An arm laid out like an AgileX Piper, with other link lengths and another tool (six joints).
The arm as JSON. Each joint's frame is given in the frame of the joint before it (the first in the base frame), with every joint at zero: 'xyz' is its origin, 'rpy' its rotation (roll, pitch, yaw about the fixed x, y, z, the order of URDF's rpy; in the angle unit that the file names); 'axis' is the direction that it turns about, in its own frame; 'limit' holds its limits. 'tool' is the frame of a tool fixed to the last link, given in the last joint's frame.
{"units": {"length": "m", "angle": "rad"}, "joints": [
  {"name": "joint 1", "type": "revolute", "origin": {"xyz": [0.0, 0.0, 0.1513], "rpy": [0.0, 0.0, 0.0]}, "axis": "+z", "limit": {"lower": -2.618, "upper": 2.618}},
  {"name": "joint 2", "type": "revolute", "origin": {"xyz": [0.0, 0.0, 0.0], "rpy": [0.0, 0.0, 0.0]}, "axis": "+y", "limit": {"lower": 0.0, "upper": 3.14}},
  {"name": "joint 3", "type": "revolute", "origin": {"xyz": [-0.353, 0.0, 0.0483], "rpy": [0.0, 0.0, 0.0]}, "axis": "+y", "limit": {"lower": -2.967, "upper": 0.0}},
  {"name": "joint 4", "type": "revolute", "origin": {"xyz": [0.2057, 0.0, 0.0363], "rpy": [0.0, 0.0, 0.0]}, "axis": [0.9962, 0.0, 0.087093], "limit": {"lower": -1.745, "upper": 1.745}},
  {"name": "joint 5", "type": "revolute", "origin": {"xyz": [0.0, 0.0, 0.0], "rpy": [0.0, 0.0, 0.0]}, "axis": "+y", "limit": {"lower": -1.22, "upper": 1.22}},
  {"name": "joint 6", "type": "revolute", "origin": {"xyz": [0.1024, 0.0, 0.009], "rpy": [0.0, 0.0, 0.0]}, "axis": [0.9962, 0.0, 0.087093], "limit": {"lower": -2.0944, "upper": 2.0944}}
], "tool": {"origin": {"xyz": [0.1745, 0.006, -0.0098], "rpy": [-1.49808, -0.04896, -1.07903]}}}
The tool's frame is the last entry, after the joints.
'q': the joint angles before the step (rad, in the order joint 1, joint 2, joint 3, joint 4, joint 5, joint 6). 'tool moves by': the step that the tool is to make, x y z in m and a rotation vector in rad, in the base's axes. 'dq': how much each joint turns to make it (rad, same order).
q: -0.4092, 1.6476, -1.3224, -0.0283, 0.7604, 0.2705
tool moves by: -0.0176, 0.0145, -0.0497, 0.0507, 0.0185, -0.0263
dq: -0.0001, -0.0021, 0.2284, 0.0284, -0.1890, 0.0223
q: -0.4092, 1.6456, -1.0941, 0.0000, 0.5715, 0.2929
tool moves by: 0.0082, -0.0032, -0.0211, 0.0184, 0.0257, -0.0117
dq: 0.0001, 0.0626, 0.0010, -0.0002, -0.0328, 0.0137
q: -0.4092, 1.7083, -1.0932, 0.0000, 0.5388, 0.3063
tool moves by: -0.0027, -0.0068, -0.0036, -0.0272, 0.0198, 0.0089
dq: -0.0001, 0.0086, 0.0000, -0.0478, -0.0010, 0.0174
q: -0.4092, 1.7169, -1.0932, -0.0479, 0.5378, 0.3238
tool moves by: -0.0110, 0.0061, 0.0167, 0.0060, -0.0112, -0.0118
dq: 0.0001, -0.0562, 0.0000, 0.0090, 0.0485, 0.0065
